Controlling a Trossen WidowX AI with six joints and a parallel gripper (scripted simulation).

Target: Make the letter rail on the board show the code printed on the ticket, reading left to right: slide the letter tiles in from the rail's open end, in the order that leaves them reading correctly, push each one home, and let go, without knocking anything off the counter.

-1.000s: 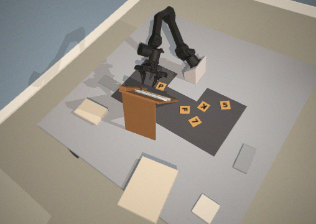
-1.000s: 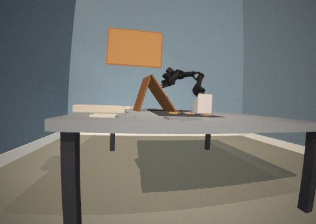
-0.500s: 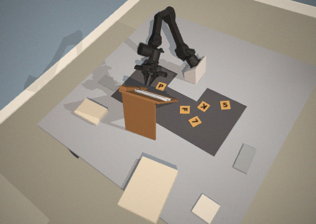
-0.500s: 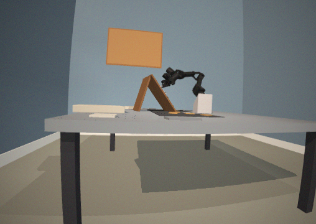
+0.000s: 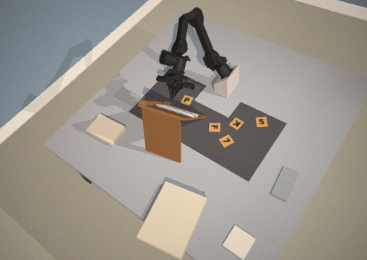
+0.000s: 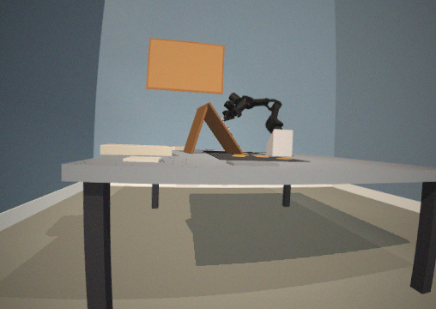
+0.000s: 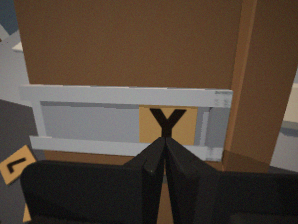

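The y tile lies 3 cm ahead of my gripper tip and 3 cm below it. The rest, counted from my gripper tip: white ticket (4 cm behind, 7 cm to the left, 11 cm below); then p tile (15 cm behind, 2 cm to the right, 19 cm below); then dark mat (12 cm behind, 12 cm to the left, 20 cm below).
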